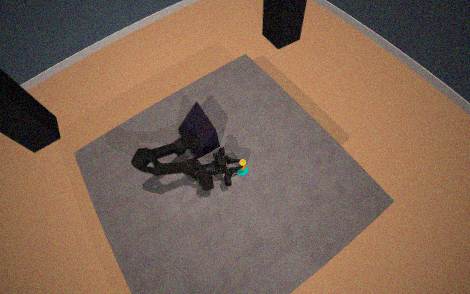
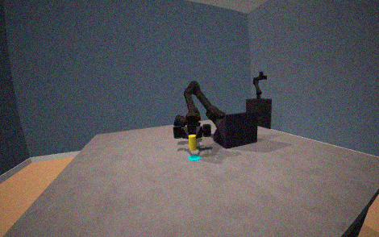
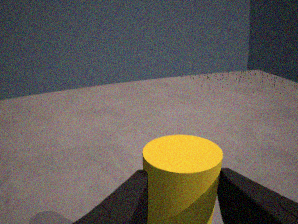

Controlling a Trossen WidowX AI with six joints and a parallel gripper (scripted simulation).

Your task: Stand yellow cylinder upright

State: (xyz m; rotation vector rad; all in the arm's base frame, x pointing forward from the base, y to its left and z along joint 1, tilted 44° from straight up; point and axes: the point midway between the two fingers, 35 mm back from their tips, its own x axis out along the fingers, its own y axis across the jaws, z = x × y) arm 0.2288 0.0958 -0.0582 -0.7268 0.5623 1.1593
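Right now the cyan circle is 10 cm below my gripper tip. The rest, counted from my gripper tip: yellow tall cylinder (2 cm below).
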